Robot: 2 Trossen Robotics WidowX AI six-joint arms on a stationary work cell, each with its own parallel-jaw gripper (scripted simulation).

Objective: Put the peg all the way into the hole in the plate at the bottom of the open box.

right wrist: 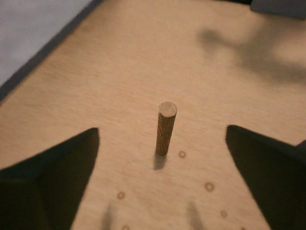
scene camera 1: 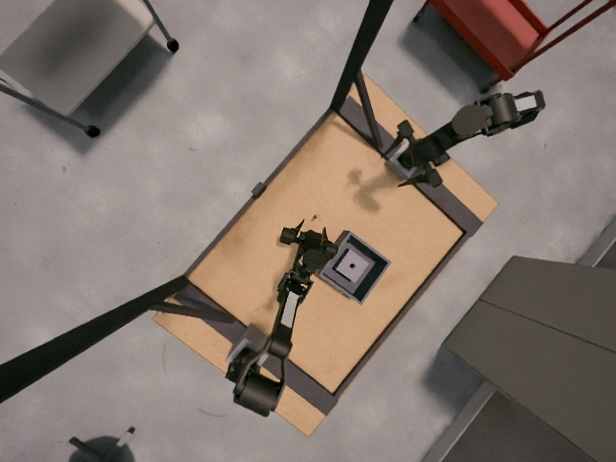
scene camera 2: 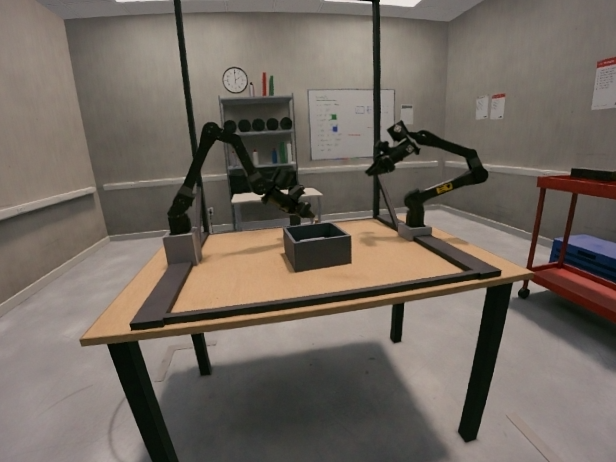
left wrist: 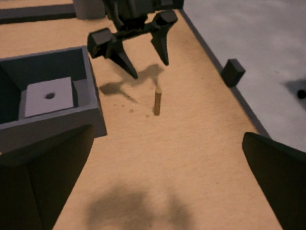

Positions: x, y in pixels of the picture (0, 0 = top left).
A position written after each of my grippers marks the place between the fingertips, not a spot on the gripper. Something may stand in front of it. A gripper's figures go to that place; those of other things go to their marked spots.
Labels:
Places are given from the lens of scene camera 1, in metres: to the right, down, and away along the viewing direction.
my left gripper point(scene camera 1: 389, 172): 0.23, -0.16, 0.65
my right gripper point(scene camera 1: 314, 223): 0.02, -0.03, 0.79
dark frame strip point(scene camera 1: 464, 237): 0.63, 0.03, 0.94

